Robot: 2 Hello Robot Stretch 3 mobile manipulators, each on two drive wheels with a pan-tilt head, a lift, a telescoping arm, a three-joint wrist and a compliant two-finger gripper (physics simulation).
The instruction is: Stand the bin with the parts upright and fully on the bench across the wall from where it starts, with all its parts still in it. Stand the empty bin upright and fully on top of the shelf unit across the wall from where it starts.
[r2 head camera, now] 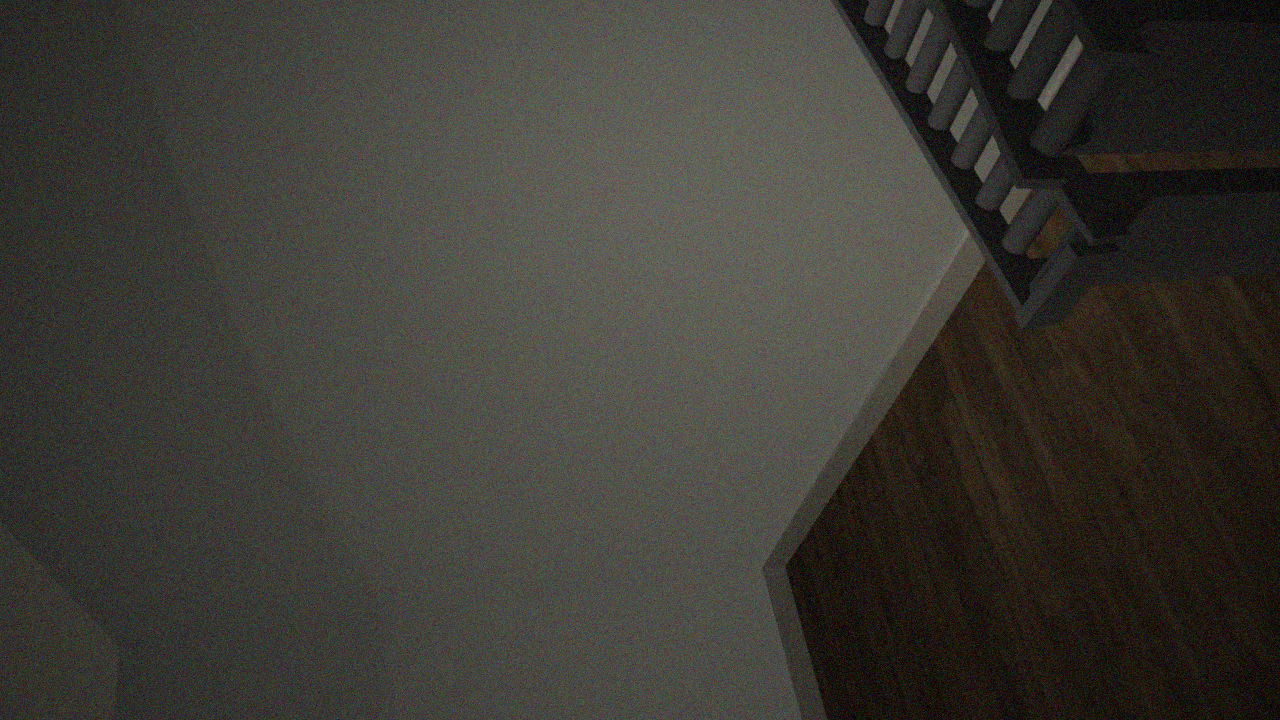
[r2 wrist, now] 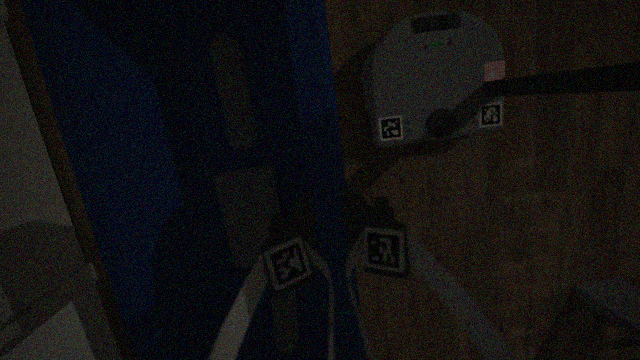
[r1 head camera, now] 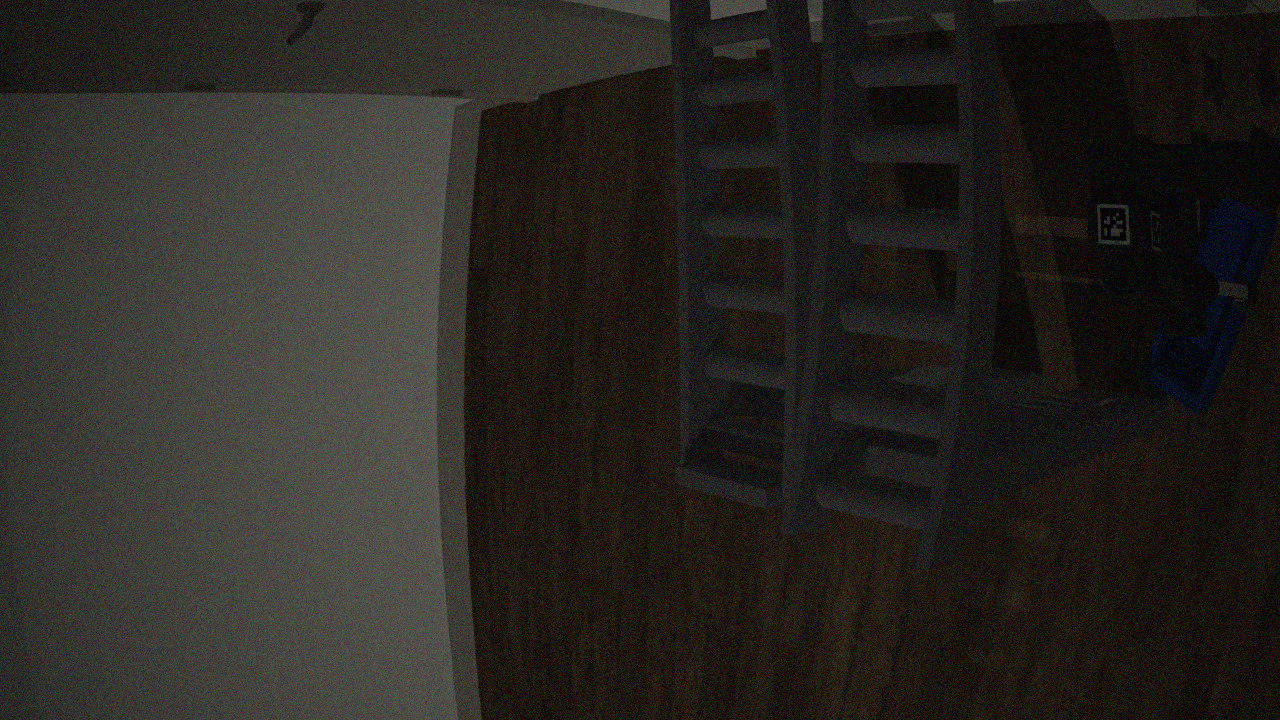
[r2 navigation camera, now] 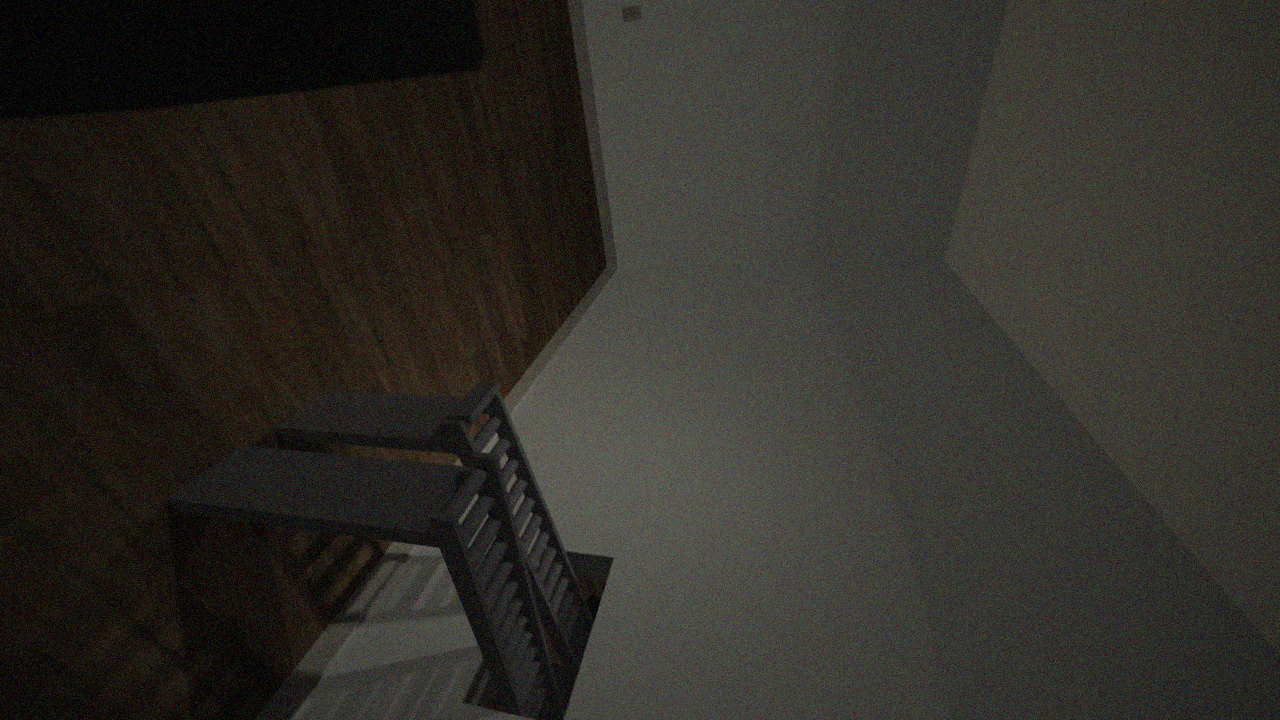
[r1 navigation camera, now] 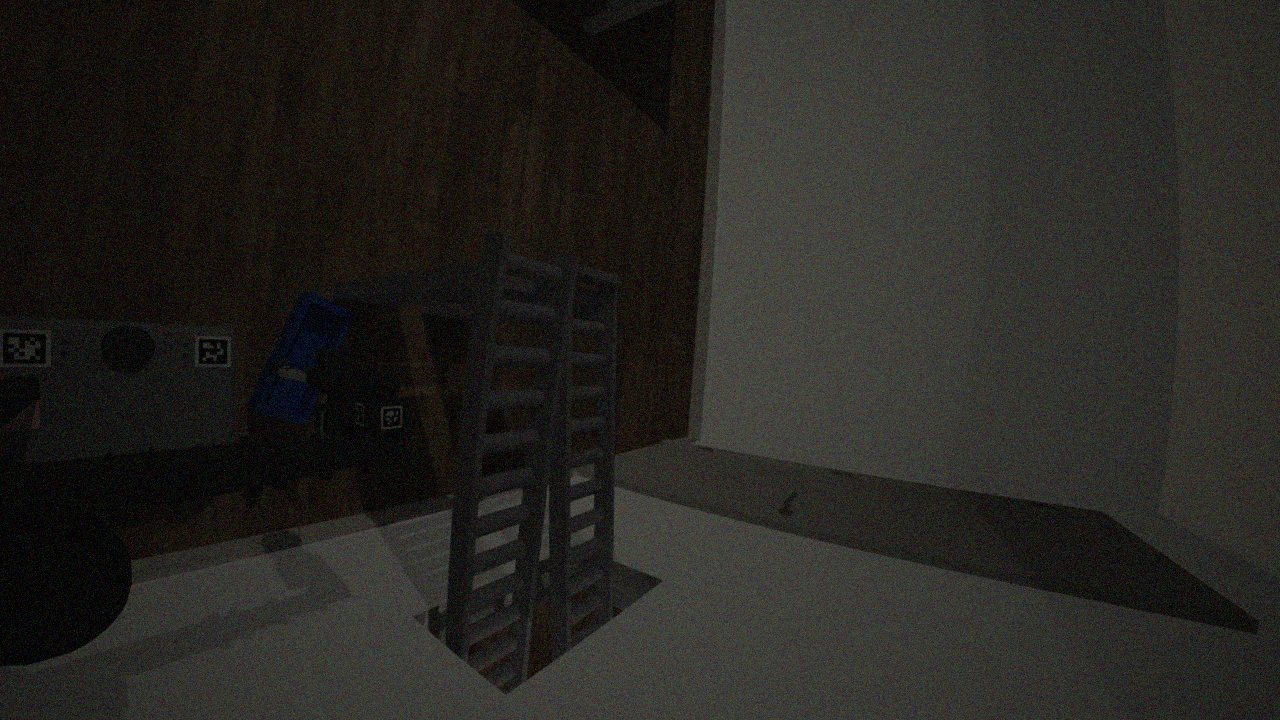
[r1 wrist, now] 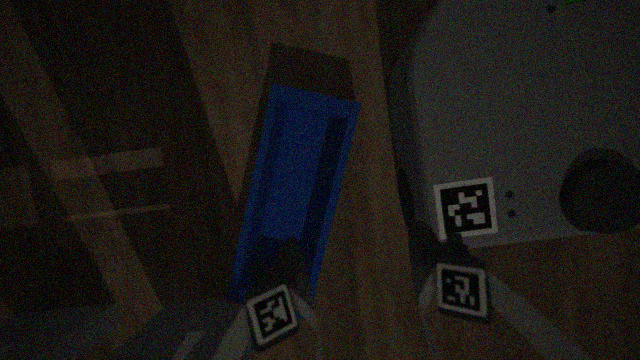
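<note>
The empty blue bin (r1 head camera: 1253, 237) (r1 navigation camera: 295, 394) (r1 wrist: 300, 165) lies open side up low down by the wood floor, its inside bare in the r1 wrist view. My r1 gripper (r1 wrist: 360, 247) is open over its near end; one finger overlaps the bin, the other stands out past its side. The bin with the parts (r2 wrist: 120, 150) fills the left of the r2 wrist view, with several dull grey-brown parts inside. My r2 gripper (r2 wrist: 332, 212) is narrow across its side wall, one finger inside and one outside; the tips are very dark. The bench and shelf unit cannot be made out surely.
A tall grey slatted frame (r1 head camera: 801, 268) (r1 navigation camera: 554, 402) stands beside the empty bin; grey slats (r2 navigation camera: 519, 537) (r2 head camera: 971, 98) also show in both upper r2 views. A robot base (r1 wrist: 480, 125) is right of the empty bin. Another base (r2 wrist: 435, 75) is right of the parts bin. Pale walls (r2 head camera: 537, 313) stand close.
</note>
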